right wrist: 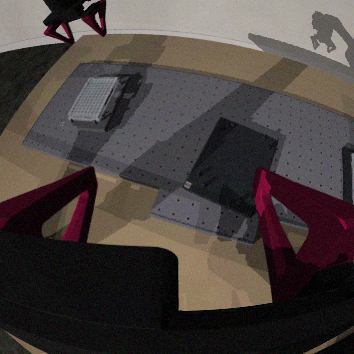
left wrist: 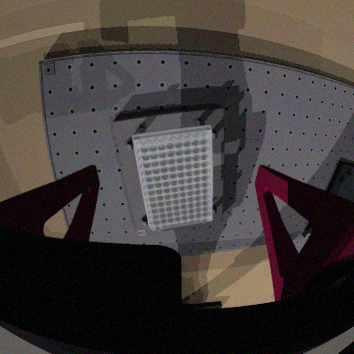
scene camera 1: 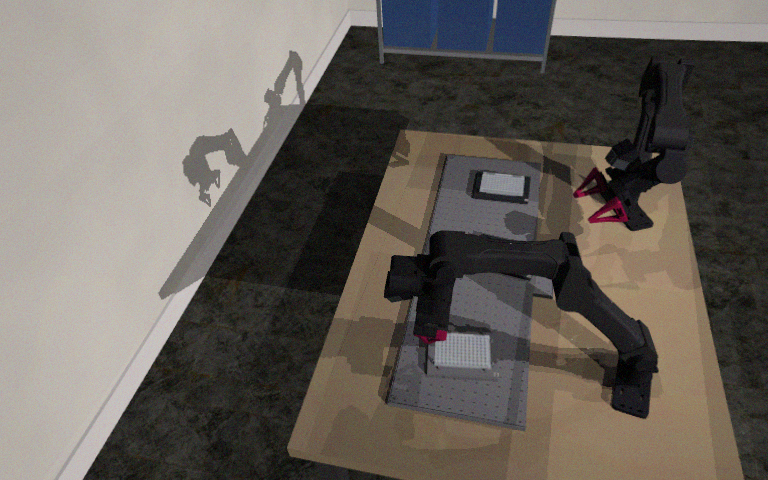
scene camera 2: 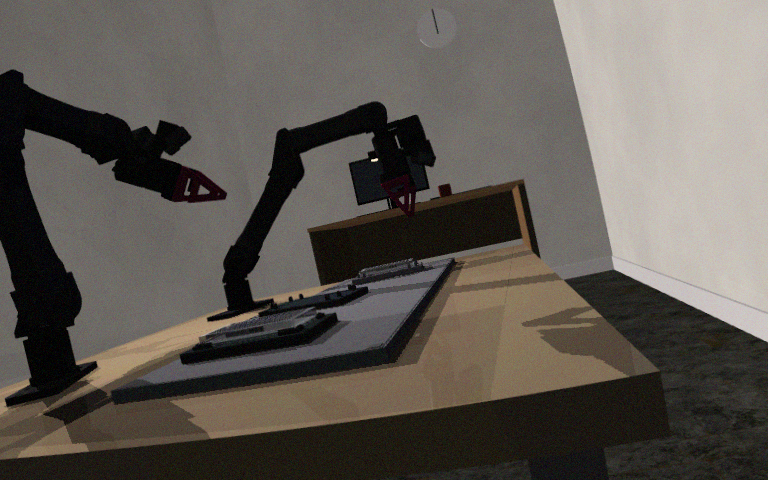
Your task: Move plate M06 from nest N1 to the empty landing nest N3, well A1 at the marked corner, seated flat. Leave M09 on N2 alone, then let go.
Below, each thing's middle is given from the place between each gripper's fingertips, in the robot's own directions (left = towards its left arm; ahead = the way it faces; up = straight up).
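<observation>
The black nest (scene camera 2: 338, 298) is 360 mm to the right of my left hand, 140 mm short of it and 120 mm below it.
Relative to the black nest, my right gripper is visible 150 mm short of it, 40 mm to the left of it and 230 mm above it.
</observation>
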